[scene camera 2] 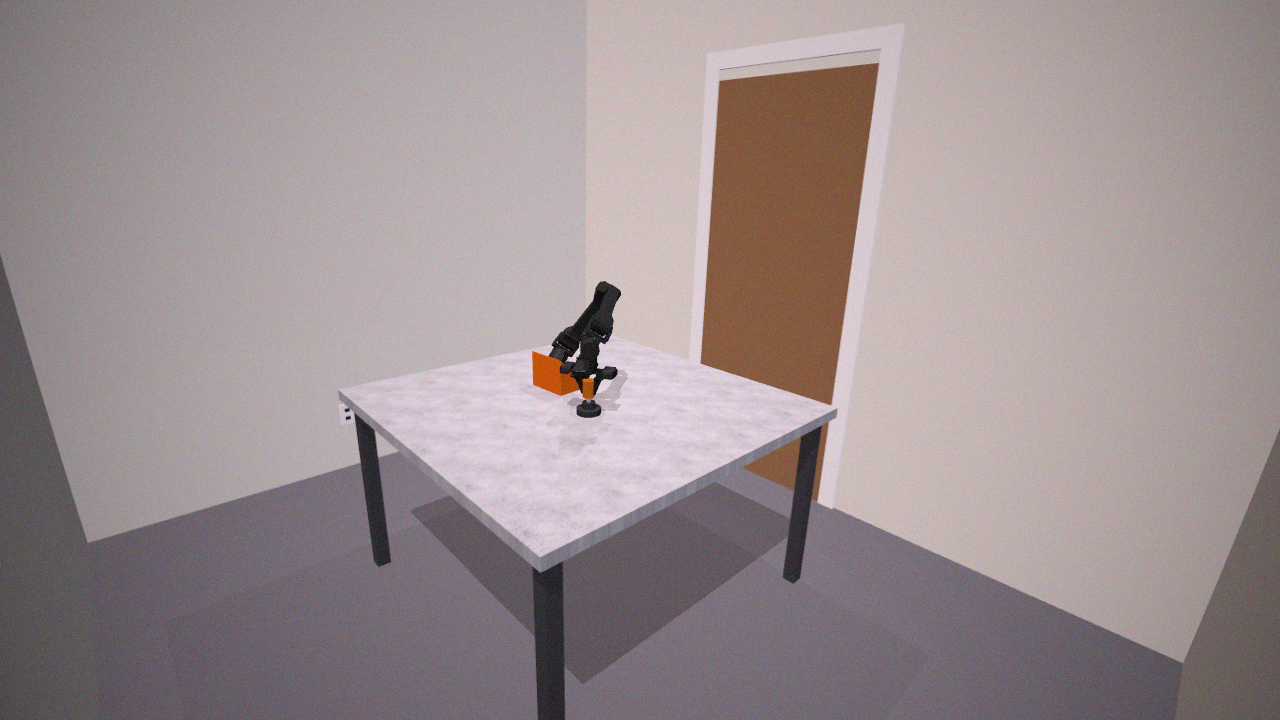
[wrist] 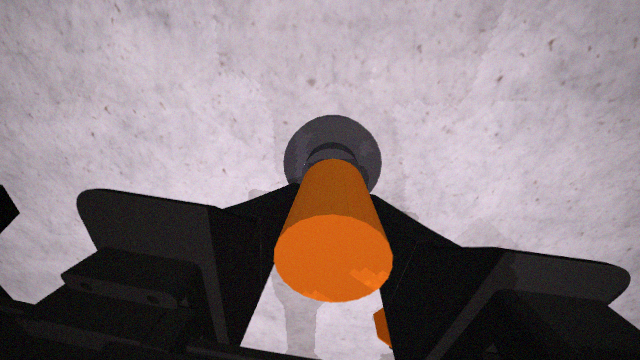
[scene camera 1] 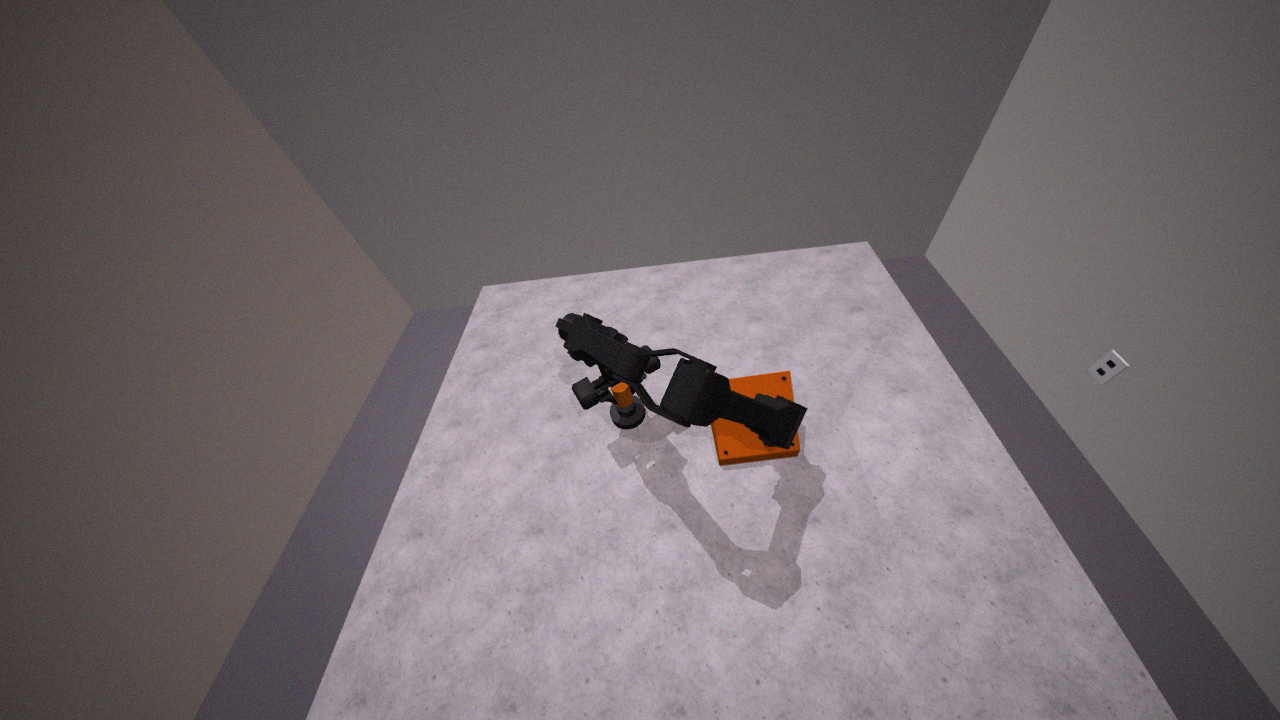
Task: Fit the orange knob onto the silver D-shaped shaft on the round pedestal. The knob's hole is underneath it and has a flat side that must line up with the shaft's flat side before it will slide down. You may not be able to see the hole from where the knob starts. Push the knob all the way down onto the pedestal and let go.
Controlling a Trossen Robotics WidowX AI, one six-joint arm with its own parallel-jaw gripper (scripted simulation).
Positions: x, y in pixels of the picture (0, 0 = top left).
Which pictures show the gripper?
Scene camera 2, the wrist view and scene camera 1: all of them.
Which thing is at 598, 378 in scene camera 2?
The gripper.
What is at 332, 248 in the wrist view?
An orange knob.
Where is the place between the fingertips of the gripper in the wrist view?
At 332, 195
